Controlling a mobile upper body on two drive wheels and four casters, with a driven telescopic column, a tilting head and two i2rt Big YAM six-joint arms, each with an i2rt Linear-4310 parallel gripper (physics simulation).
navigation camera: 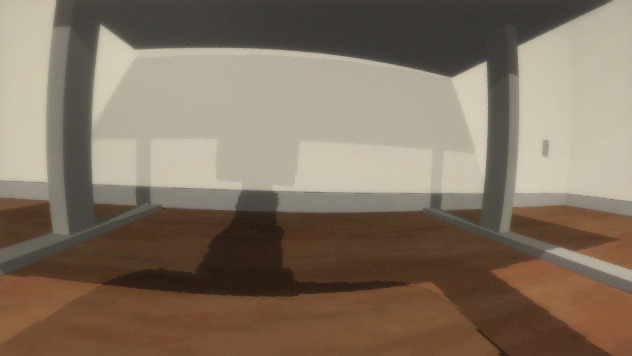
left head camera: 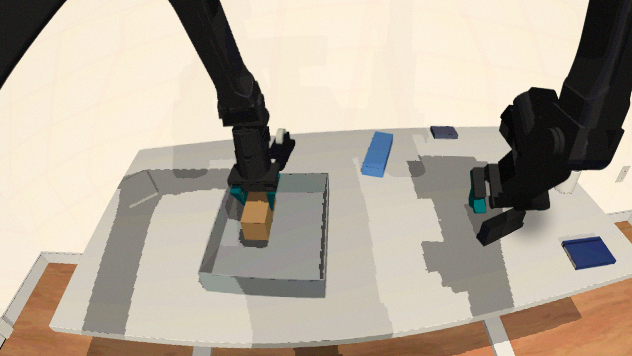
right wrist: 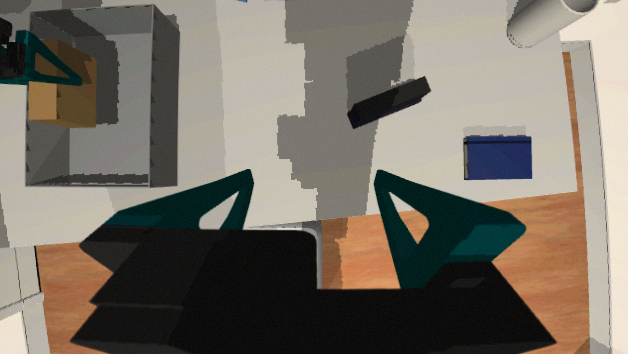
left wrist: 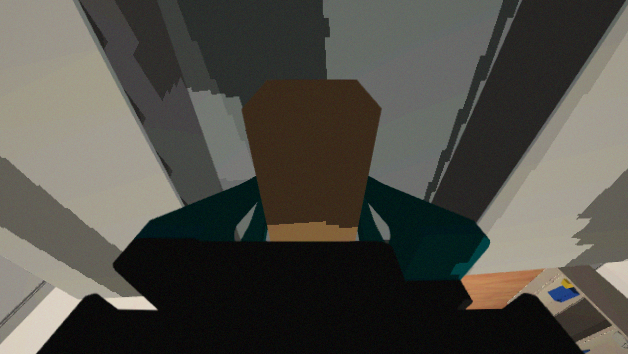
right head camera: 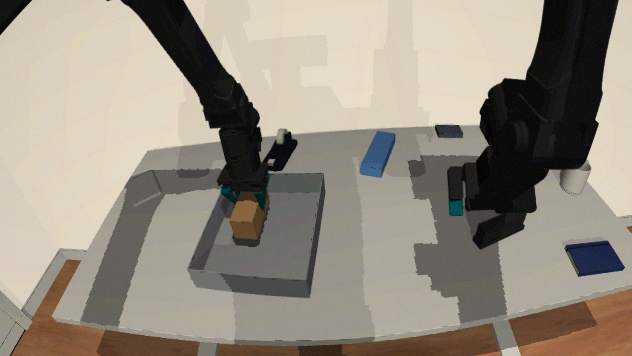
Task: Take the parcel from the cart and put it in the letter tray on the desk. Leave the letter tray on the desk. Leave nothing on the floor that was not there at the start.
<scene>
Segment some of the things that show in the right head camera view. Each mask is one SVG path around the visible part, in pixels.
The left gripper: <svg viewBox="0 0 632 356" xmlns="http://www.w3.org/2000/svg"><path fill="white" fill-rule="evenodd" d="M224 155L226 165L217 179L218 186L223 184L220 190L221 194L236 205L240 192L254 192L261 210L264 210L265 193L270 178L268 163L261 163L256 172L251 147L245 154L237 156L237 159Z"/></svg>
The right gripper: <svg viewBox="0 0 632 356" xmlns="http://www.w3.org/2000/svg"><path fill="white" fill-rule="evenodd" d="M535 187L533 186L525 193L513 195L501 189L495 179L494 168L497 159L493 163L492 174L481 185L478 185L476 162L467 162L463 166L451 166L447 171L449 215L463 216L463 181L466 188L465 209L468 212L472 210L495 210L497 214L533 213L537 209Z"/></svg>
A brown parcel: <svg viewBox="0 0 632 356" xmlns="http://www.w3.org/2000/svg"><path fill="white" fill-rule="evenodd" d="M267 189L264 210L261 210L254 192L240 192L229 220L235 238L258 239L269 203Z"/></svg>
A grey letter tray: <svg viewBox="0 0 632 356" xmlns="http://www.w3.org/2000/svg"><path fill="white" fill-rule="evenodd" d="M324 173L269 173L270 178L267 185L269 203L258 239L235 238L229 222L235 205L220 192L187 267L187 271L196 287L257 295L310 298L325 199Z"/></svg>
</scene>
